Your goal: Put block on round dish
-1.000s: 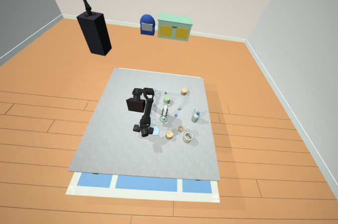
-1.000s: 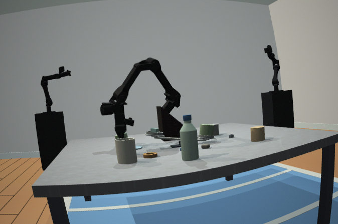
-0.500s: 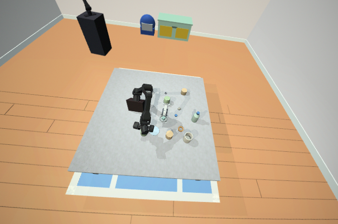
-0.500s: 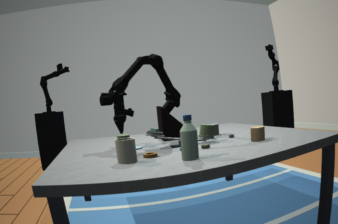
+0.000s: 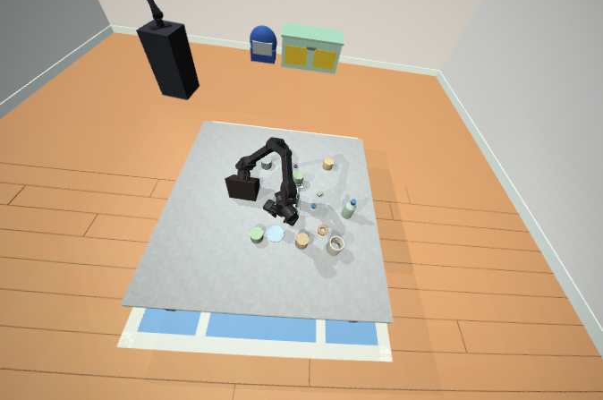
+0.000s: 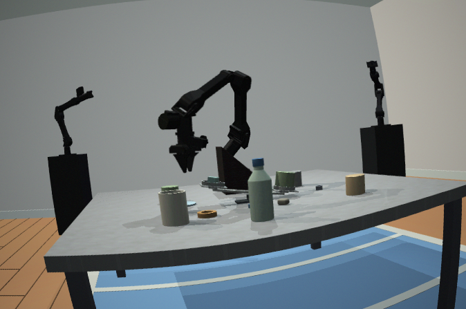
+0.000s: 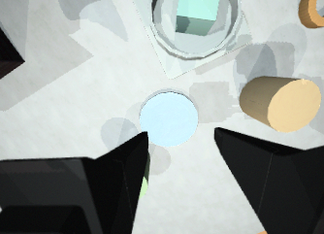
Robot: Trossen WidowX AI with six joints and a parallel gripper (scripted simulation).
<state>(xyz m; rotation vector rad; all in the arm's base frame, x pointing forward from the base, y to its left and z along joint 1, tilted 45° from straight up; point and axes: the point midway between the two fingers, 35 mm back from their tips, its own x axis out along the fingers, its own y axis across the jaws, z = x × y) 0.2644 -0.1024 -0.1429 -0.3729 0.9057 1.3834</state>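
Right now my gripper tip is 9 cm to the right of the block, 5 cm short of it and 4 cm above it. Also, from my gripper tip: blue piece 20 cm to the left, 18 cm ahead, 12 cm below; pale blue round dish 12 cm below, 3 cm to the right, 1 cm behind; small balance 21 cm to the left, 10 cm below, 5 cm ahead.
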